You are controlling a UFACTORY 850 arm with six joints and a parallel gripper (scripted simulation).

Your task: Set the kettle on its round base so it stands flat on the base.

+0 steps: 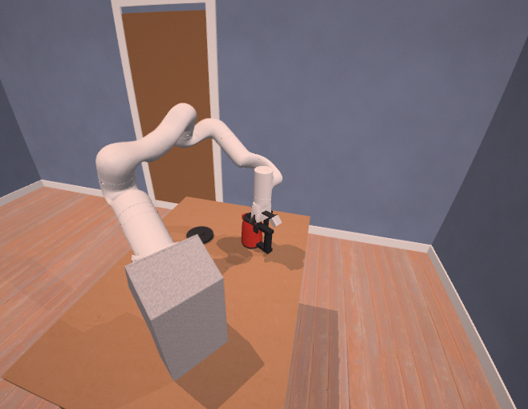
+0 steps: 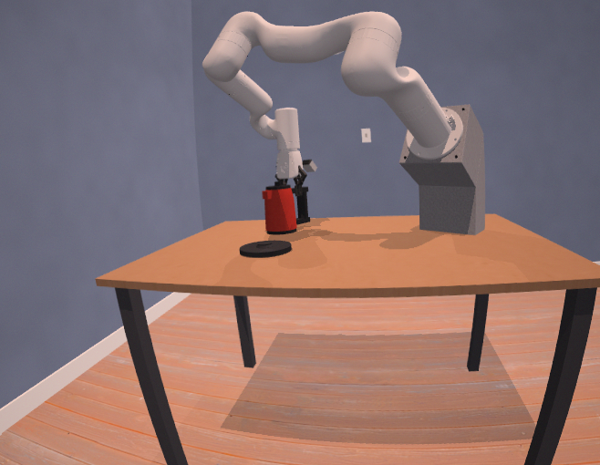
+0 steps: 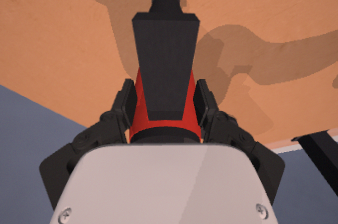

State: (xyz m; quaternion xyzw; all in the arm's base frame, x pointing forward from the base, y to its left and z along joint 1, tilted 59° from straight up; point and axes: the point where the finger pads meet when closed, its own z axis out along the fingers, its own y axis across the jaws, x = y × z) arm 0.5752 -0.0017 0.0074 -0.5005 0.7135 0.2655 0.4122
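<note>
Right now my hand is 10 mm short of the red kettle, 30 mm to the right of it and 50 mm above it. From my hand the other things lie so: round black base 130 mm behind, 320 mm to the left, 130 mm below.
</note>
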